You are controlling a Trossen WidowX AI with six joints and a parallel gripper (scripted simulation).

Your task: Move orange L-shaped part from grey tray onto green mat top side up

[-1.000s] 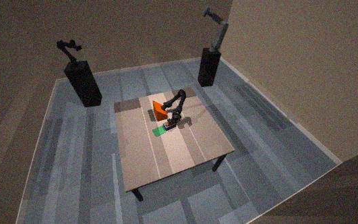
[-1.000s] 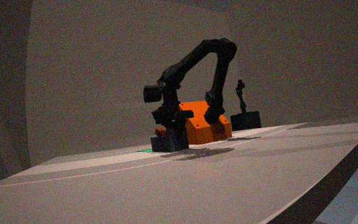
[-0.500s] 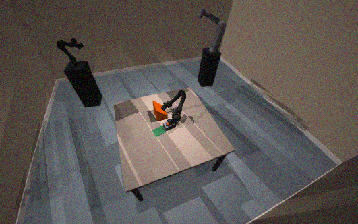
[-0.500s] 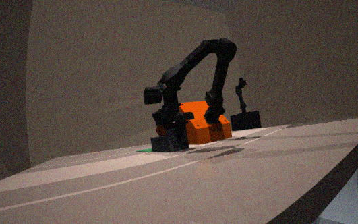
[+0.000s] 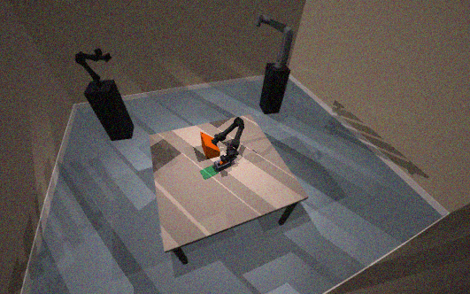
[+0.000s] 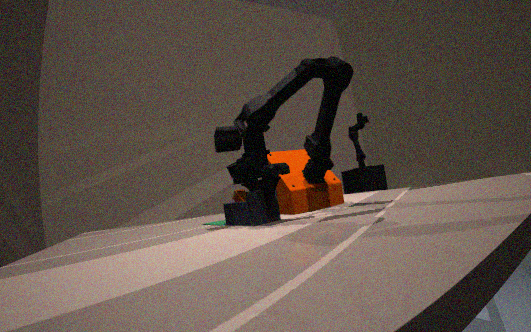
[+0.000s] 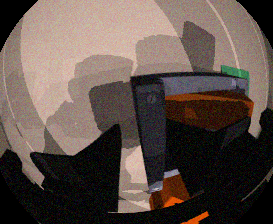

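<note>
Right now my gripper tip is 50 mm to the left of the orange L-shaped part and 10 mm short of it. Also, from my gripper tip: green mat: 220 mm to the right, 70 mm ahead, 60 mm below.
</note>
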